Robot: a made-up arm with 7 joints.
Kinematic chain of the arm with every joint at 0, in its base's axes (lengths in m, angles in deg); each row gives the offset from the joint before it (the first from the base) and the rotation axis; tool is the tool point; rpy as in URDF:
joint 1: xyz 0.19 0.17 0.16 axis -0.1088 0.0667 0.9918
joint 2: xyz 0.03 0 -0.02 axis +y
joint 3: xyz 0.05 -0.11 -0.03 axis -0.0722 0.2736 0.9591
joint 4: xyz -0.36 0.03 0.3 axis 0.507 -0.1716 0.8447
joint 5: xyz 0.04 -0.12 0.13 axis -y
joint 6: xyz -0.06 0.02 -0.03 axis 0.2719 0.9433 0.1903
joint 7: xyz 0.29 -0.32 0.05 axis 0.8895 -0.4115 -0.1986
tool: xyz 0.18 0.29 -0.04 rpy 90 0 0
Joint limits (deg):
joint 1: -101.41..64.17
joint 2: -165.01..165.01
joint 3: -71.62..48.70
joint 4: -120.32..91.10
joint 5: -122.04..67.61
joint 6: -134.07..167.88
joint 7: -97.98..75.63
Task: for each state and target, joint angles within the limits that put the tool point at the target. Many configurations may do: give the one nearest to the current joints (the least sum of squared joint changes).
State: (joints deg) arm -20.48 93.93 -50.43 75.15 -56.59 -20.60 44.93
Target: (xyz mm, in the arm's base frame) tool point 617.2 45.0 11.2
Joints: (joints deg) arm -25.25 77.93 -48.31 62.52 -62.12 -13.38 35.28
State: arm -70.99 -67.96 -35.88 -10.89 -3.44 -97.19 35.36
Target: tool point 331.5 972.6 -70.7
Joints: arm -88.57 -85.05 -48.17 -12.81 -11.41 -84.36 11.20
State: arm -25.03 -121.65 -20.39 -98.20 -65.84 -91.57 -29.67
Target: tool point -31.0 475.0 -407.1
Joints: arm -48.24 -90.16 -59.59 -83.21 -74.68 -80.51 -22.40
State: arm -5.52 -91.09 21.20 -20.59 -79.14 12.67 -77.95
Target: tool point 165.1 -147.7 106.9
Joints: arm -3.71 -89.76 23.78 13.17 -49.01 -12.74 -46.50
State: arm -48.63 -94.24 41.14 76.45 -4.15 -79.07 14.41
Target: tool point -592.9 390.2 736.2
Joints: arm -61.82 -58.63 48.70 53.30 -17.14 -86.04 47.37
